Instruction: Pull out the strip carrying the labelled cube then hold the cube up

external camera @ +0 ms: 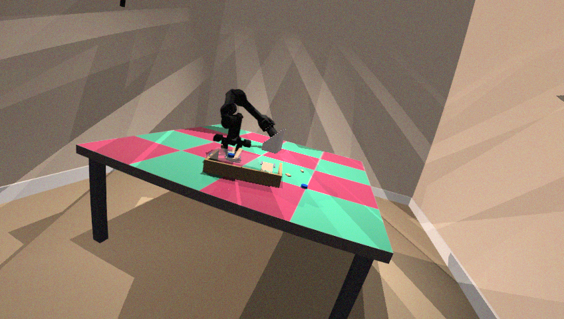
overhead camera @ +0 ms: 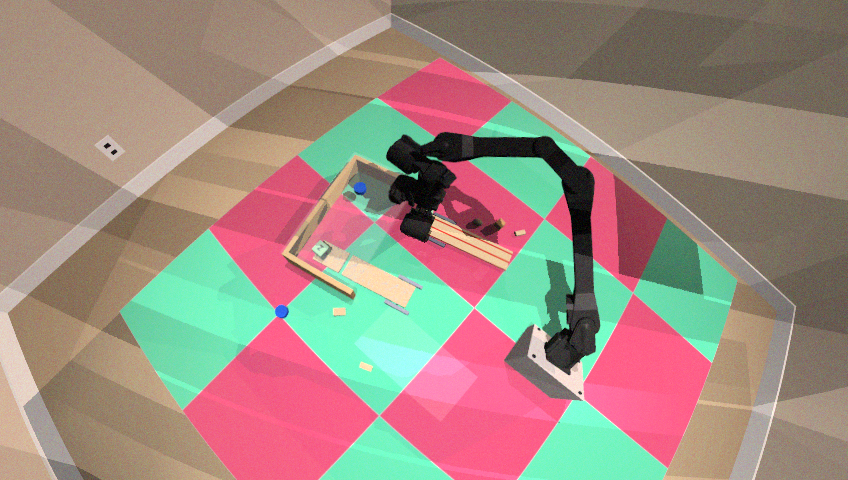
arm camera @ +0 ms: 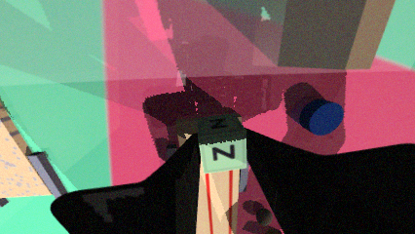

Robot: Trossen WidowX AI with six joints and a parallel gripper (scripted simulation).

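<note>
Right now the grey pebble is 12 cm behind my gripper tip, 7 cm to the right of it and 1 cm below it. Also, from my gripper tip: speckled strip (20 cm to the left, 1 cm below).
</note>
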